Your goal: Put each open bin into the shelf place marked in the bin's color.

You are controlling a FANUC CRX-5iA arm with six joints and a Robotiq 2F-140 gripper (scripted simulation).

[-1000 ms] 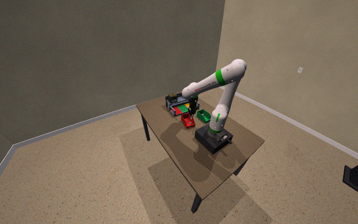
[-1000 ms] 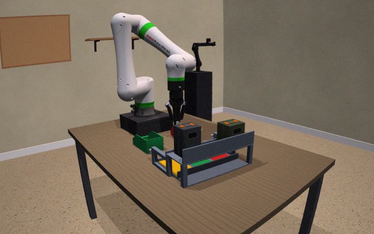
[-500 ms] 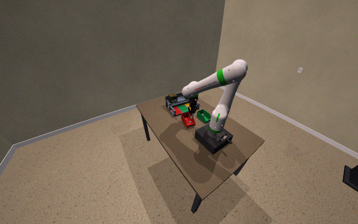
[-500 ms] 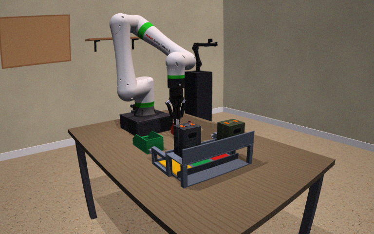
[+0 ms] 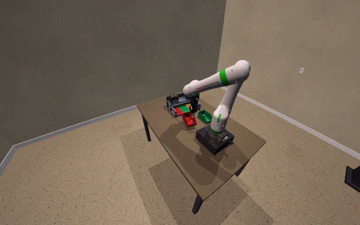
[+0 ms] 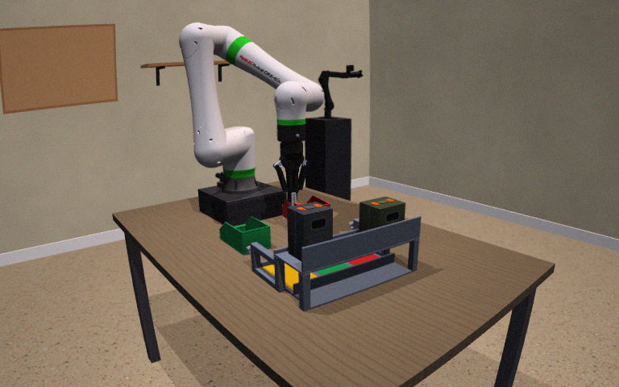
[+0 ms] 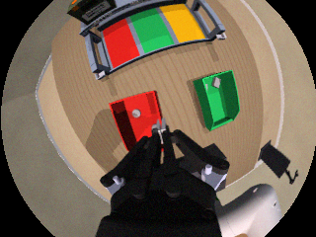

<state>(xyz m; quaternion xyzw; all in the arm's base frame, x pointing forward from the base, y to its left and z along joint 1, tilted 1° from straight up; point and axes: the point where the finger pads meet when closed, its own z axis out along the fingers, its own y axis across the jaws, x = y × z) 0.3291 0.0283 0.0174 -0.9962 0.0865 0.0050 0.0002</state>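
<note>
Right now my hand is 50 mm to the right of the red bin and 40 mm above it. From my hand the other things lie so: green bin (20 mm behind, 180 mm to the right, 80 mm below); then olive box (390 mm ahead, 30 mm to the left, 30 mm above); then black box (370 mm ahead, 200 mm to the right, 50 mm above).
</note>
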